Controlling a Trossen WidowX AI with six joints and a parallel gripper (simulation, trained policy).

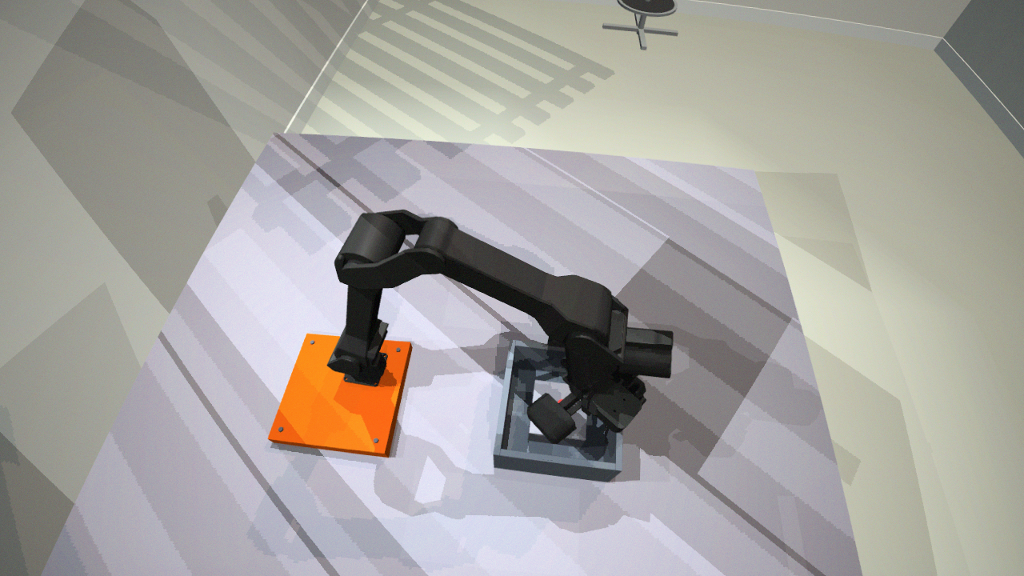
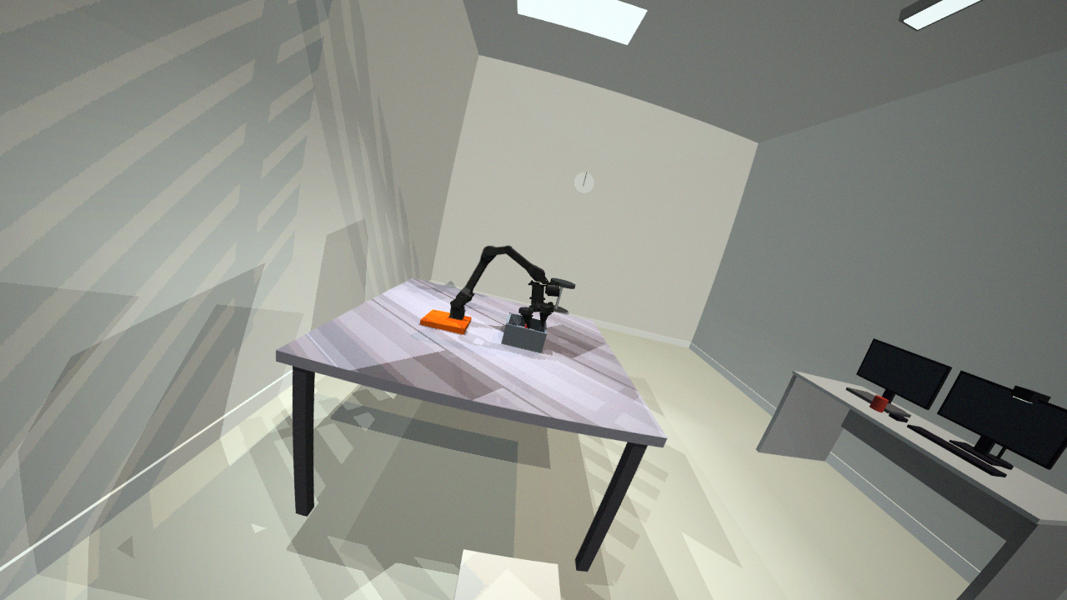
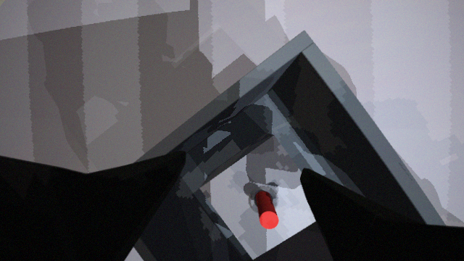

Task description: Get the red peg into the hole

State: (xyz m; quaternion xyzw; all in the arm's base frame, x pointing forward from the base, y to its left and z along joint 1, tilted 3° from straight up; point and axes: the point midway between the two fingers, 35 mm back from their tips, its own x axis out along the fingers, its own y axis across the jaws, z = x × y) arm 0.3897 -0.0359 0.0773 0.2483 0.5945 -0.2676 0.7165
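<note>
Right now my gripper tip is 4 cm past the red peg, 1 cm to the right of it and 4 cm above it. From my gripper tip the other things lie so: grey box (5 cm behind, 1 cm to the left, 6 cm below); plate (5 cm behind, 1 cm to the left, 4 cm below).
</note>
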